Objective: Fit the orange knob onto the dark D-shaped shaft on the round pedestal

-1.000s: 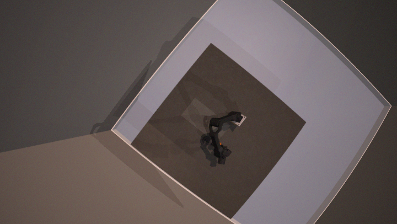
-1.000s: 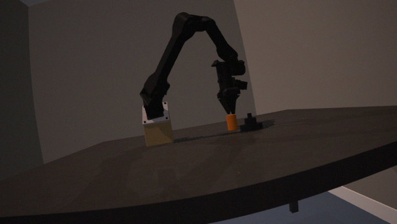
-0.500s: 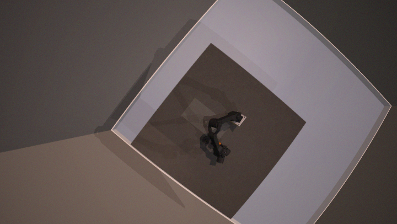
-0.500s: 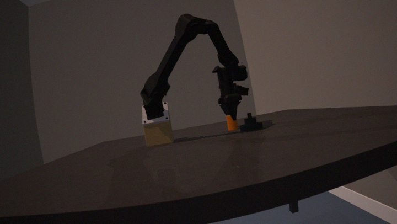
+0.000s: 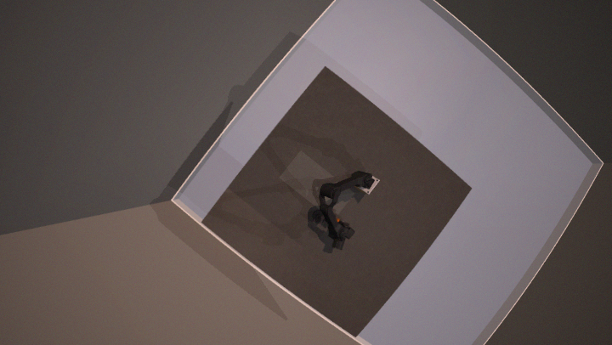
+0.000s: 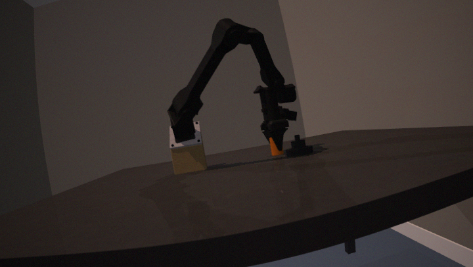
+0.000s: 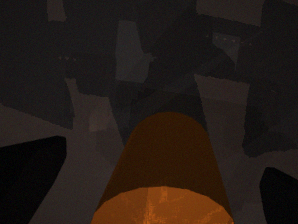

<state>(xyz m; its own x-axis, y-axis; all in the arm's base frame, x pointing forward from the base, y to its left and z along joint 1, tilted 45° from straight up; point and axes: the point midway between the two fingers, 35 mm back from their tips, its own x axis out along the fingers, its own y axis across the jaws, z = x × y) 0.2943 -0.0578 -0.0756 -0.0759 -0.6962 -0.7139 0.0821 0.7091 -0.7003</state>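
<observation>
My gripper tip is 10 mm below the orange knob. Round my gripper tip: round pedestal 120 mm to the right, 30 mm ahead, 20 mm above.
</observation>
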